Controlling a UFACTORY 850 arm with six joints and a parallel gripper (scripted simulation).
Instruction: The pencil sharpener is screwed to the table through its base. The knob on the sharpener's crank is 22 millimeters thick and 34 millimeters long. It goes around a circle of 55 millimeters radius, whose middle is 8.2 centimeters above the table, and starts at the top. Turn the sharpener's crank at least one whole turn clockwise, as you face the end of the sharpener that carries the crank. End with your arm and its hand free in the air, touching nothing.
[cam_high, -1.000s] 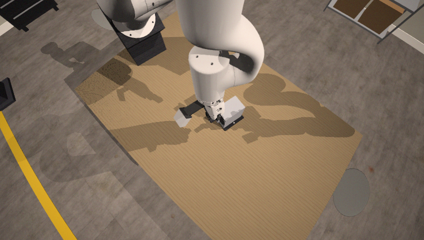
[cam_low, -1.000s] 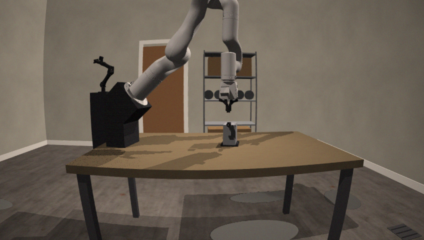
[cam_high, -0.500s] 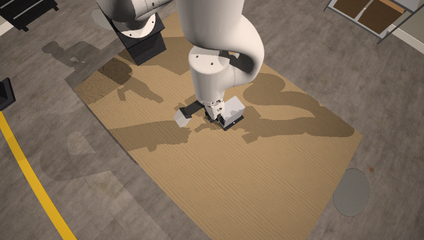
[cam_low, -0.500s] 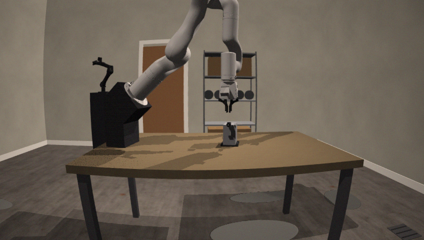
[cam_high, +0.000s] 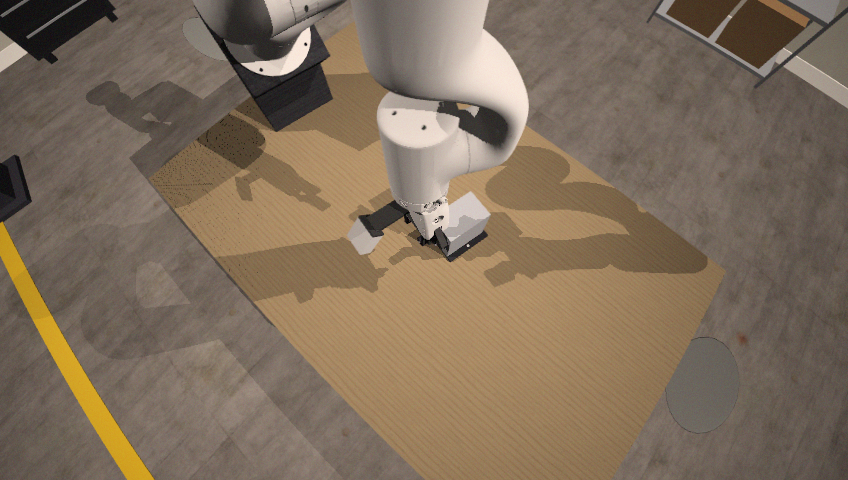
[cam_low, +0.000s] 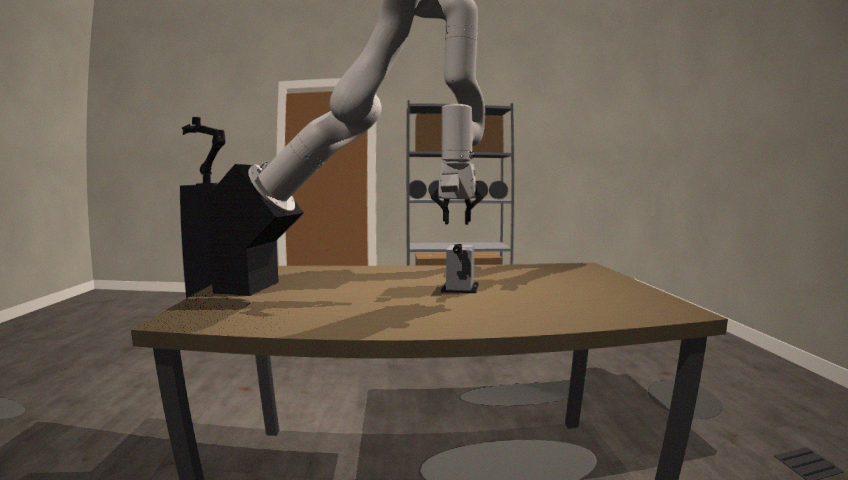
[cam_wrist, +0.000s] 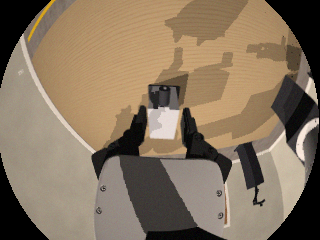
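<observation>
The dark crank knob lies 90 mm below my hand and 10 mm to the left of it.
</observation>
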